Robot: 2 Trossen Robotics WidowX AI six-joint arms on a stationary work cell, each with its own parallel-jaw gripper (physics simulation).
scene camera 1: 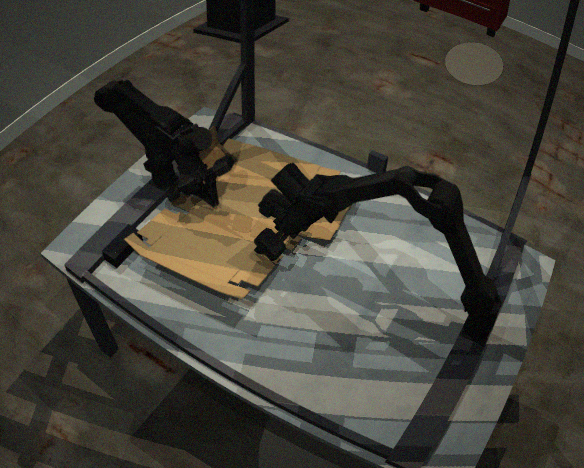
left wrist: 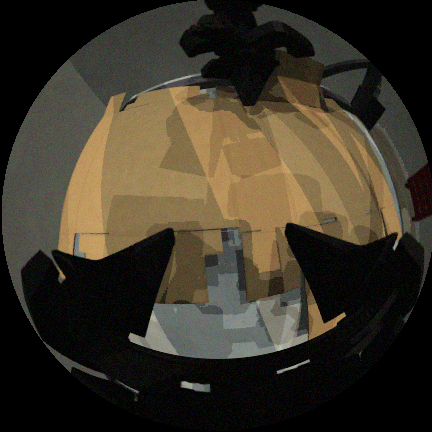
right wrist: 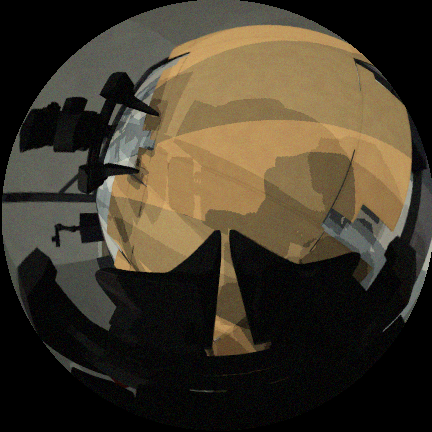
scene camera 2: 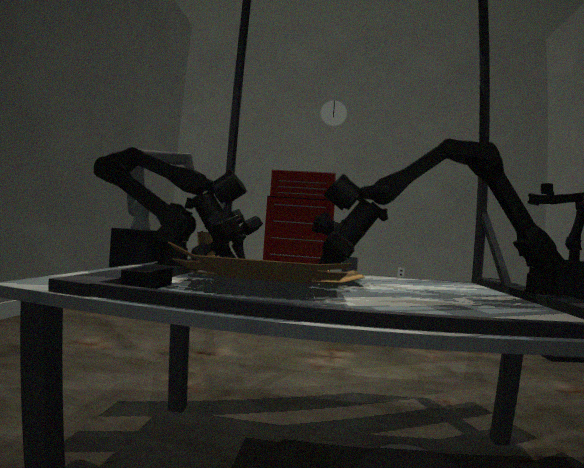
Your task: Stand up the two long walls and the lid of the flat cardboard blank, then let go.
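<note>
The tan cardboard blank lies mostly flat on the table, its near edge strip tilted slightly. A small upright flap stands at its back left, behind my right gripper. My right gripper is shut, with a narrow empty gap between its fingers, and its tips point down close over the blank's left part. My left gripper is open at the slotted right edge, its fingers over separate flaps. Its tips are hard to make out in the scene views.
The table has a dark frame rail along its near side. A dark block sits left of the blank. A small dark block is at the back edge. A post rises at the back left.
</note>
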